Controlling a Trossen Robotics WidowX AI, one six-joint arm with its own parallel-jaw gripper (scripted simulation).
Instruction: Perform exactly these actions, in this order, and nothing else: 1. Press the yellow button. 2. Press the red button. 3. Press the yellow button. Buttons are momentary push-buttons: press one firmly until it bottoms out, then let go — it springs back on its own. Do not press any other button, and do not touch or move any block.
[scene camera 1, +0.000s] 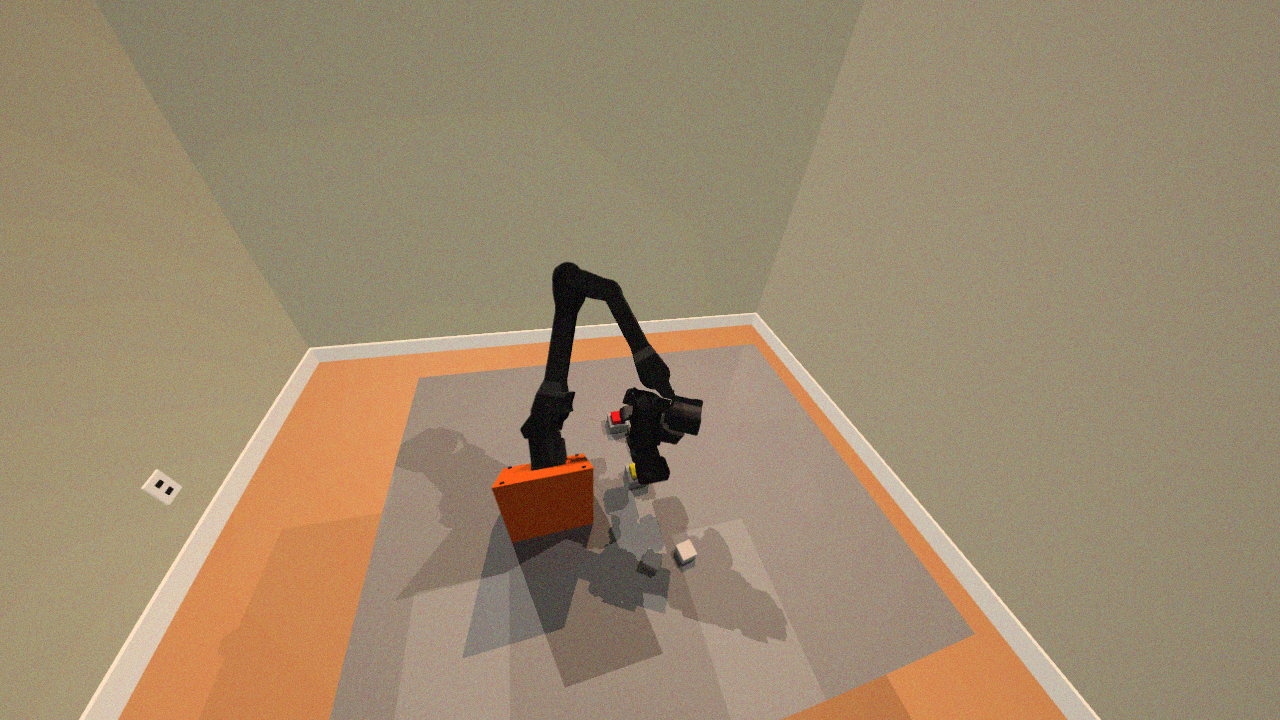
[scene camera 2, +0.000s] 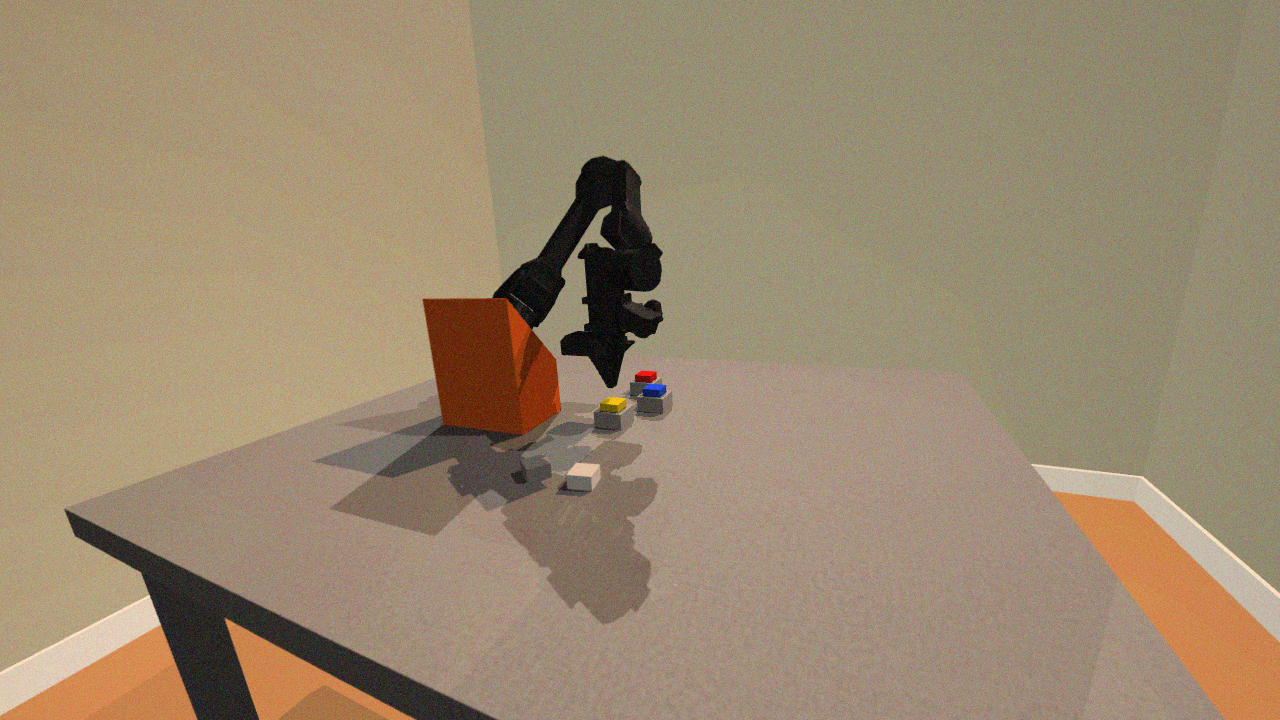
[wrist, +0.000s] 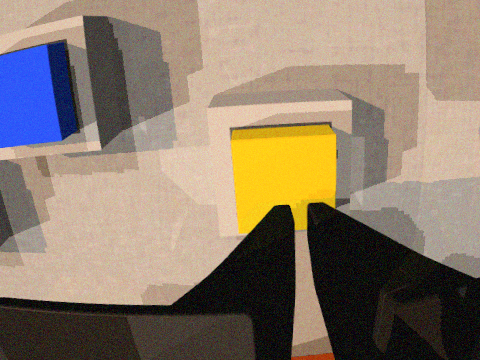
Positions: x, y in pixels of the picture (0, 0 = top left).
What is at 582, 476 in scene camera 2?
A white block.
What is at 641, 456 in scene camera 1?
My gripper.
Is my gripper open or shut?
Shut.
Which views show my gripper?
Scene camera 1, scene camera 2 and the wrist view: all of them.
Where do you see a yellow button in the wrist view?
At 296, 165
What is my gripper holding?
Nothing.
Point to my gripper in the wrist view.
298, 220
